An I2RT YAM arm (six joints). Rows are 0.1 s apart.
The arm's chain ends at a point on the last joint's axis. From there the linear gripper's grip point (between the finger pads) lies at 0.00 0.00 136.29 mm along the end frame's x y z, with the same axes.
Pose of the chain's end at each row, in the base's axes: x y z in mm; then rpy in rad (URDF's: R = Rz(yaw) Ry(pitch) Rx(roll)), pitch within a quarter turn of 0, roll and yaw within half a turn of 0:
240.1 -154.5 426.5 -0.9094 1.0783 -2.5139
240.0 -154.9 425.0 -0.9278 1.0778 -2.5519
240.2 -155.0 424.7 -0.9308 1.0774 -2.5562
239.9 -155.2 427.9 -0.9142 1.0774 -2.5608
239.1 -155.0 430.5 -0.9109 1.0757 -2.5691
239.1 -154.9 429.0 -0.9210 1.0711 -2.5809
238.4 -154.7 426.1 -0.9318 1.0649 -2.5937
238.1 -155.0 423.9 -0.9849 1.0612 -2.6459
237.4 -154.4 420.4 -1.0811 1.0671 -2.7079
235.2 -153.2 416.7 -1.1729 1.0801 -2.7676
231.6 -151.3 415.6 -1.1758 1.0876 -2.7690
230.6 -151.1 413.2 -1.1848 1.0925 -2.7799
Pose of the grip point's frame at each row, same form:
243.6 -284.9 466.1 -0.9094 1.0783 -2.5139
240.8 -285.6 463.7 -0.9278 1.0778 -2.5519
240.9 -285.7 463.2 -0.9308 1.0774 -2.5562
237.9 -285.7 467.3 -0.9142 1.0774 -2.5608
235.6 -285.3 470.2 -0.9109 1.0757 -2.5691
235.5 -285.3 468.5 -0.9210 1.0711 -2.5809
234.7 -285.1 465.5 -0.9318 1.0649 -2.5937
234.2 -286.2 460.7 -0.9849 1.0612 -2.6459
237.0 -287.1 451.3 -1.0811 1.0671 -2.7079
237.7 -287.2 441.6 -1.1729 1.0801 -2.7676
234.1 -285.4 440.0 -1.1758 1.0876 -2.7690
232.7 -285.3 436.8 -1.1848 1.0925 -2.7799

